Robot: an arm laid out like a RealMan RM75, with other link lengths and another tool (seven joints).
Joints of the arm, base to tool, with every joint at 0 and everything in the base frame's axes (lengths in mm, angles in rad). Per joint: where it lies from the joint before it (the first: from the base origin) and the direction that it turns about. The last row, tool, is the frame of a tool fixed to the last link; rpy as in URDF.
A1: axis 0 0 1 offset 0 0 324.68
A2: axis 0 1 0 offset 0 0 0
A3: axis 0 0 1 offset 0 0 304.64
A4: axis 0 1 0 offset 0 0 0
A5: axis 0 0 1 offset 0 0 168
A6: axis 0 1 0 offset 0 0 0
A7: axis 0 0 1 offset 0 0 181.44
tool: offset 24 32 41 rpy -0.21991 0 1.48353
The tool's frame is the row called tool.
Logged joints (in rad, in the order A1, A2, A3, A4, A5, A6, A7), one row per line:
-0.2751, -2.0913, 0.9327, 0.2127, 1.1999, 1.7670, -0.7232
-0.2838, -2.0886, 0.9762, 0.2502, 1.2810, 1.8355, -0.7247
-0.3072, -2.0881, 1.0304, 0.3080, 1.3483, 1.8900, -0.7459
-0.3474, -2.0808, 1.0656, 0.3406, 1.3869, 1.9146, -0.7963
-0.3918, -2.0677, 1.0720, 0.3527, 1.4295, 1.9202, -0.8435
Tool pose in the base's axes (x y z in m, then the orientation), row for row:
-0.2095, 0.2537, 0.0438, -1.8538, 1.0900, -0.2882
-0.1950, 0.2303, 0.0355, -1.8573, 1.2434, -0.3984
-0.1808, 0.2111, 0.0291, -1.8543, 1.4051, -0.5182
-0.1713, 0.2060, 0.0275, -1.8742, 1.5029, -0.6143
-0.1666, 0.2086, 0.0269, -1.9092, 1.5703, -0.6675
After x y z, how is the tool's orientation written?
As a rotation vector, in radians.
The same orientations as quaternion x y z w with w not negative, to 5 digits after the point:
-0.75549, 0.44421, -0.11745, 0.46703
-0.74167, 0.49652, -0.15909, 0.42199
-0.72274, 0.54766, -0.20198, 0.37002
-0.71481, 0.57320, -0.23429, 0.32496
-0.71437, 0.58757, -0.24976, 0.28645

